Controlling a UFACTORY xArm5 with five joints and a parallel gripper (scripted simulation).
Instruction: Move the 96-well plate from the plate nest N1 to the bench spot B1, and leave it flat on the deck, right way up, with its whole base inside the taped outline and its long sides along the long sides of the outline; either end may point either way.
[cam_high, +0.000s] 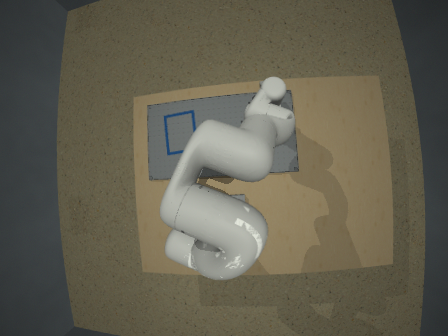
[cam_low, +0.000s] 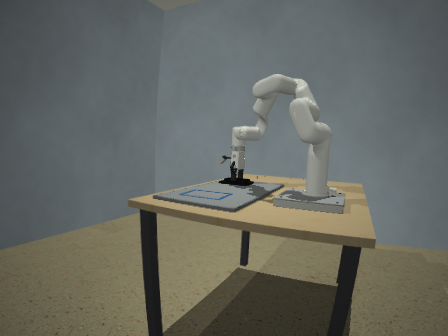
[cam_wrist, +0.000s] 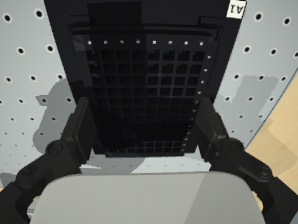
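My gripper is now 20 mm above the black plate nest. From my hand the other things lie so: black 96-well plate: 10 mm below.
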